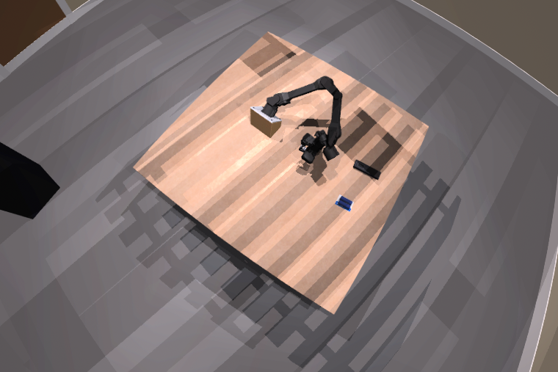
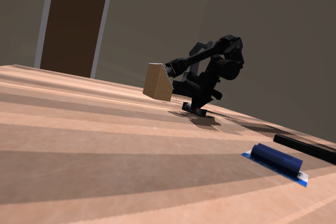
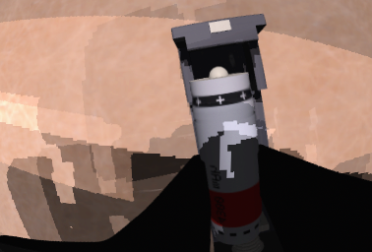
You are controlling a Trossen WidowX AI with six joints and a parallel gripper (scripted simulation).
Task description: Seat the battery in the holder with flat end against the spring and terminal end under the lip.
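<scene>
The battery lies 1 cm above my gripper tip. The rest, counted from my gripper tip: card: 32 cm ahead, 13 cm to the right.
</scene>
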